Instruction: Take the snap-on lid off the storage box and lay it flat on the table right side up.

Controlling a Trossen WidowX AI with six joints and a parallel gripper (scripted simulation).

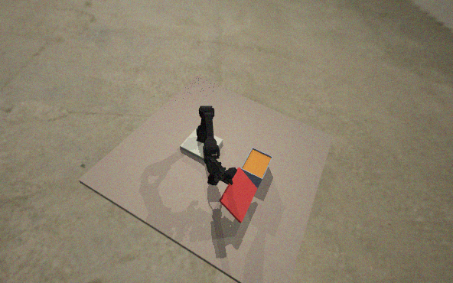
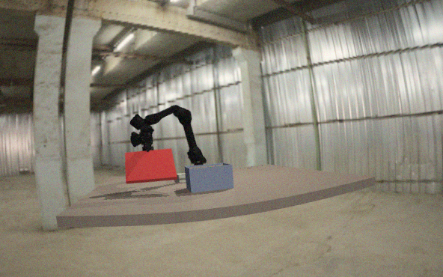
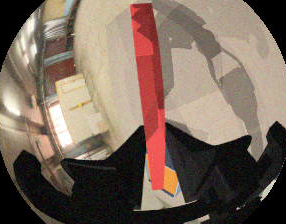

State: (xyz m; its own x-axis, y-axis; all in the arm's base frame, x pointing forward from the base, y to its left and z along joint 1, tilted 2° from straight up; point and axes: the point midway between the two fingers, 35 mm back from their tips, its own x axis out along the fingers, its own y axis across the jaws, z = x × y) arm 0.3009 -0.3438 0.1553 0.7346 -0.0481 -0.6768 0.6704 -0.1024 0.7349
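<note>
Now: the red lid 70 mm ahead of my gripper tip, 10 mm to the right of it and 50 mm below it. Also, from my gripper tip: blue storage box 100 mm ahead, 270 mm to the left, 130 mm below.
</note>
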